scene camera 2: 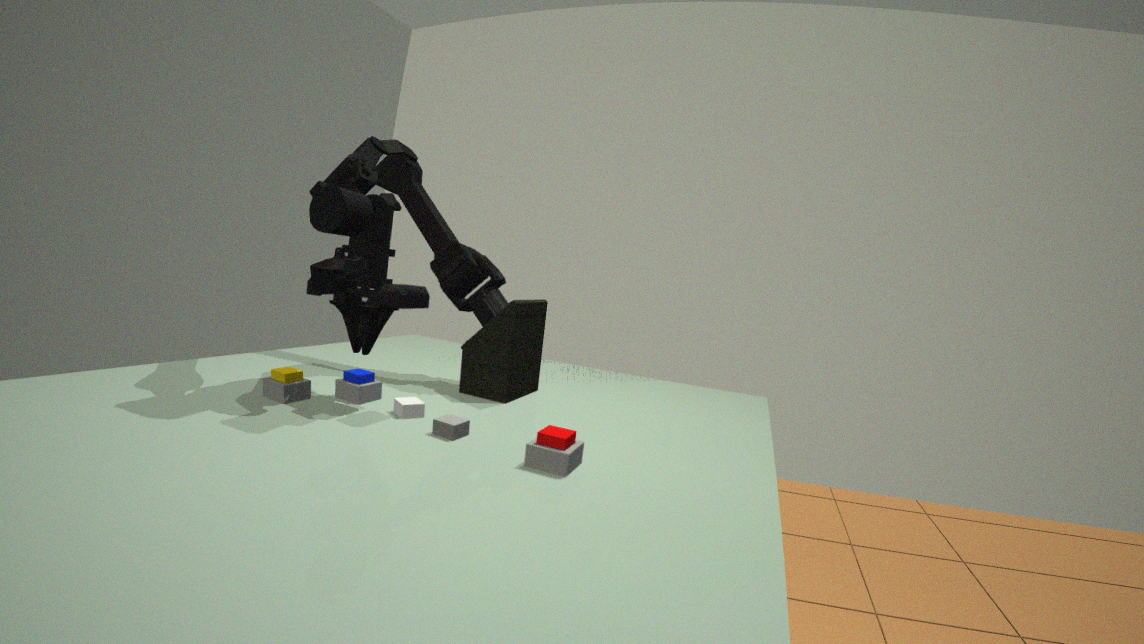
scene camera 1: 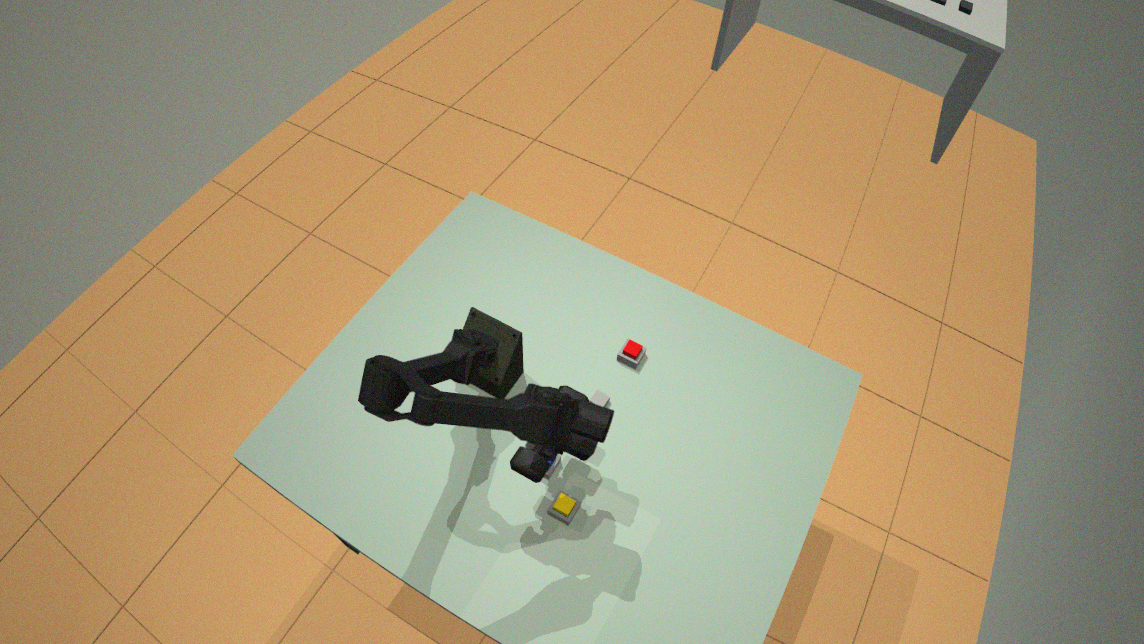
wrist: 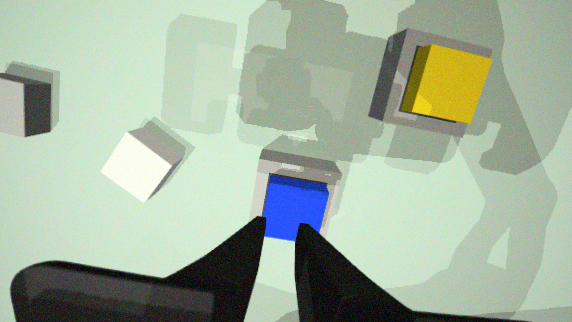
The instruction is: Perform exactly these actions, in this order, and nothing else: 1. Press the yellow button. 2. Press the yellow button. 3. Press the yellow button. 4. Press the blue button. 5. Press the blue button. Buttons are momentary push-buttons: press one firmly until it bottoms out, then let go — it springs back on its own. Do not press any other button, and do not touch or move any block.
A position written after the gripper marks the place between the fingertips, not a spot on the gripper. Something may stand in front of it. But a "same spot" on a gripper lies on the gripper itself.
gripper: scene camera 2; scene camera 1 550, 450; wrist
same spot on gripper: (wrist: 224, 277) = (scene camera 2: 363, 320)
